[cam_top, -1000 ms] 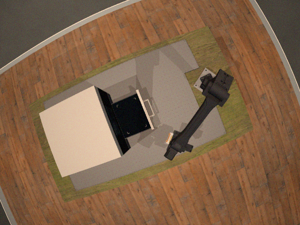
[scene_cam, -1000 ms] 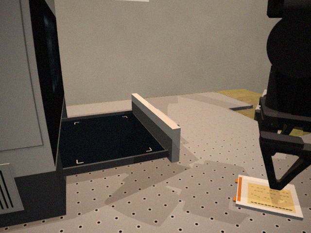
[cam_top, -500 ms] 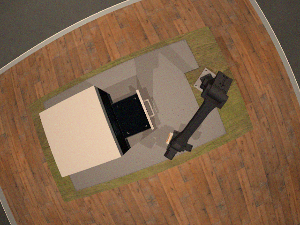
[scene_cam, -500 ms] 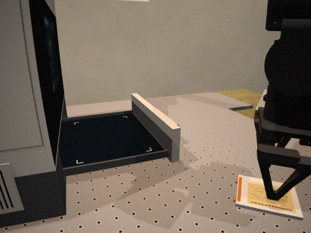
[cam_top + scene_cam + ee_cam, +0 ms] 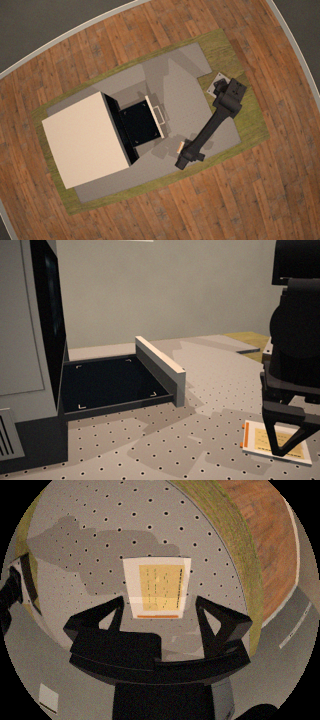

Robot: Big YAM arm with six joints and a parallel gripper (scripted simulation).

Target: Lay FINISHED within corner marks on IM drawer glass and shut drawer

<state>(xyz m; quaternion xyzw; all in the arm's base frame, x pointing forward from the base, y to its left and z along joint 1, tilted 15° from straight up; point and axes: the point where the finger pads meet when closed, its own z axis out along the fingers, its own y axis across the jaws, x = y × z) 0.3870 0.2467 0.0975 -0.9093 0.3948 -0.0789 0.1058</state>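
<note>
My gripper is now 20 mm above the cassette and 10 mm to the left of it. From my hand the other things lie so: imager drawer: 280 mm to the right, 200 mm ahead, 10 mm above.
</note>
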